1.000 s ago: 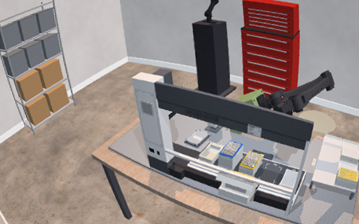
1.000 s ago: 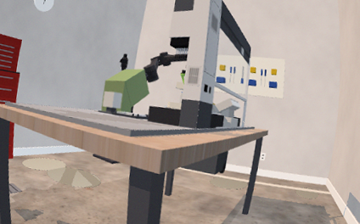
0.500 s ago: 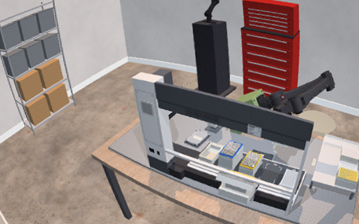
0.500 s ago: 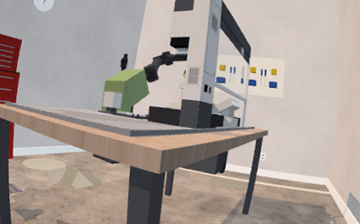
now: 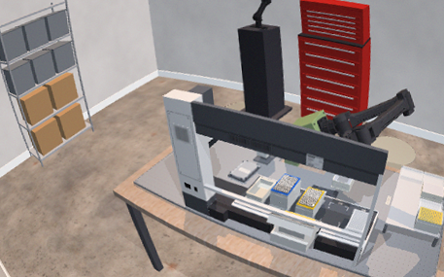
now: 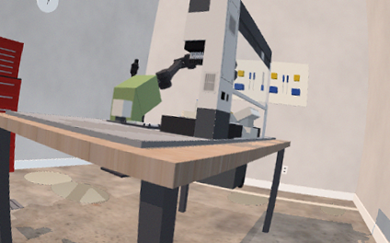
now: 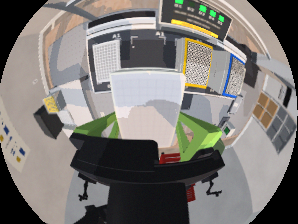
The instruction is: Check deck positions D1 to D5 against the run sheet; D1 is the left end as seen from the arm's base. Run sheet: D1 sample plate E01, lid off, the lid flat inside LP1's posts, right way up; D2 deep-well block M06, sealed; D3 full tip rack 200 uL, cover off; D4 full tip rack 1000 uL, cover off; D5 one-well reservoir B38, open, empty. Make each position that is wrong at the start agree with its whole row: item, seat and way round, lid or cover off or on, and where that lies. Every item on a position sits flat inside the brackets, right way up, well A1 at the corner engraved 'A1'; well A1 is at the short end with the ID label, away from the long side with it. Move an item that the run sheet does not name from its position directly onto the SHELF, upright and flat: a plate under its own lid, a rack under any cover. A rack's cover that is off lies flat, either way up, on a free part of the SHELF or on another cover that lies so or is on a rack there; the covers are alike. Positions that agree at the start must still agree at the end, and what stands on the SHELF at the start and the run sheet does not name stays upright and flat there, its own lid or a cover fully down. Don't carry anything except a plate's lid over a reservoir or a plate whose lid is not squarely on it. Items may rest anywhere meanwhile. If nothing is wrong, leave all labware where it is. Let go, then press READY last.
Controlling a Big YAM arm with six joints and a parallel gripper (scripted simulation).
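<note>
Right now the yellow-framed tip rack is 12 cm below my hand, 11 cm to the right of it and 10 cm ahead of it. Also, from my hand: sample plate: 16 cm below, 13 cm to the left, 6 cm ahead; deep-well block: 1 cm below; blue-framed tip rack: 23 cm to the right, 11 cm ahead, 10 cm below.
</note>
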